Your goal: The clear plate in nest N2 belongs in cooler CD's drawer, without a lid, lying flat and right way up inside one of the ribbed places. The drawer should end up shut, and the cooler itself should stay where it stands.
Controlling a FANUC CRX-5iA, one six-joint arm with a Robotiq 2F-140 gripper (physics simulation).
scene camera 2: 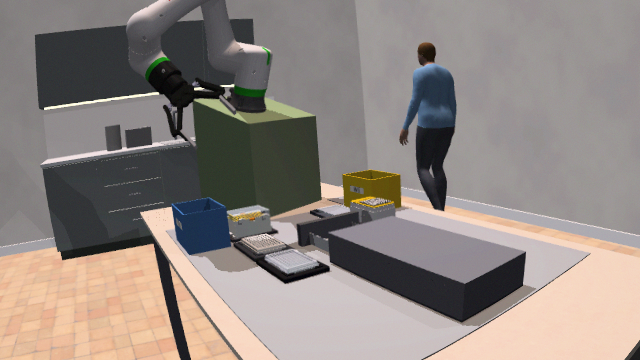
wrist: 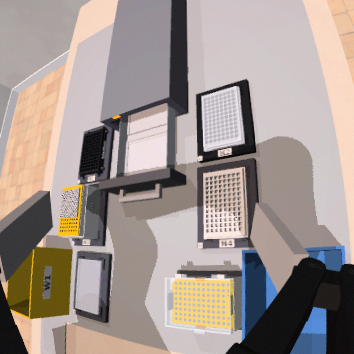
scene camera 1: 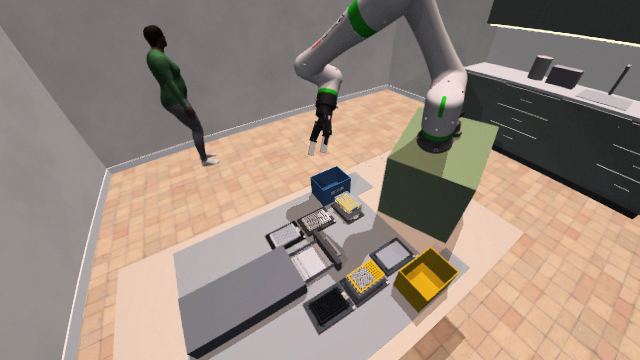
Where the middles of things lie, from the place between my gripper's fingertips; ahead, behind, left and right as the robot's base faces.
Now: the white plate (wrist: 225, 209) 33 cm below my hand, 8 cm to the left of it and 7 cm ahead of it. From my hand the other things lie so: drawer (scene camera 1: 315, 258) (31 cm below, 28 cm to the left, 22 cm ahead); nest N2 (wrist: 247, 119) (34 cm below, 24 cm ahead, 9 cm to the left); clear plate (scene camera 2: 288, 261) (33 cm below, 24 cm ahead, 9 cm to the left).
